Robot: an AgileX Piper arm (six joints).
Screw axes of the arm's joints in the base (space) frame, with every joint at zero. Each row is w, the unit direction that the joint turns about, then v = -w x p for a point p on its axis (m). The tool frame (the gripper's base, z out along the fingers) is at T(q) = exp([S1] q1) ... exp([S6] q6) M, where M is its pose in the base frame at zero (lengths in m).
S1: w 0 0 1 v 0 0 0
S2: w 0 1 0 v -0.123 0 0
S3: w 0 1 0 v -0.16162 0 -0.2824
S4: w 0.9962 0 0.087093 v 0 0.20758 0
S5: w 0 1 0 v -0.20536 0 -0.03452
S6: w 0.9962 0 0.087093 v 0 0.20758 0
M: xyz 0.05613 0 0.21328 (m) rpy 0 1.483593 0 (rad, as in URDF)
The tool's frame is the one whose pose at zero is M.
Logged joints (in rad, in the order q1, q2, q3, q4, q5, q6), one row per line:
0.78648 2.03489 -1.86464 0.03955 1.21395 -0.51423
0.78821 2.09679 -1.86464 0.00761 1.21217 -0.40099
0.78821 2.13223 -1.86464 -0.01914 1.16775 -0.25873
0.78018 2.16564 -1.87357 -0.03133 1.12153 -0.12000
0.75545 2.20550 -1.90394 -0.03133 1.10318 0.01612
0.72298 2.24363 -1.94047 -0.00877 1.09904 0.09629
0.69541 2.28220 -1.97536 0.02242 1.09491 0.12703
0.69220 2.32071 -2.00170 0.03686 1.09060 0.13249
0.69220 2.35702 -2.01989 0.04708 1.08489 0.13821
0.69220 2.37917 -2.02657 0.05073 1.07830 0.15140
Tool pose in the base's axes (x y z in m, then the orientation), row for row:
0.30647 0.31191 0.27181 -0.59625 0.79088 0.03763 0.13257
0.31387 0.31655 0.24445 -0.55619 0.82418 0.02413 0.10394
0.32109 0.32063 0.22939 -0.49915 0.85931 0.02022 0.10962
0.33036 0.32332 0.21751 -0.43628 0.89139 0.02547 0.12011
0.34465 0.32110 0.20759 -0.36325 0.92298 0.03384 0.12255
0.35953 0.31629 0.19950 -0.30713 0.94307 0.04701 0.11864
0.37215 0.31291 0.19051 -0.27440 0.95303 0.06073 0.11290
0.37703 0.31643 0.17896 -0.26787 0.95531 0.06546 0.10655
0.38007 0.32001 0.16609 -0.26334 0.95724 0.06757 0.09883
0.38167 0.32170 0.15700 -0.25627 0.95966 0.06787 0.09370
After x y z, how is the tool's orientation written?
As a quaternion, x y z w.
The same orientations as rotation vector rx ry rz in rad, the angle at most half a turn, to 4 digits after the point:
-1.7299 2.2946 0.1092
-1.6404 2.4308 0.0712
-1.4673 2.5261 0.0594
-1.2748 2.6046 0.0744
-1.0599 2.6931 0.0987
-0.8982 2.7579 0.1375
-0.8051 2.7963 0.1782
-0.7888 2.8132 0.1928
-0.7790 2.8316 0.1999
-0.7603 2.8473 0.2014

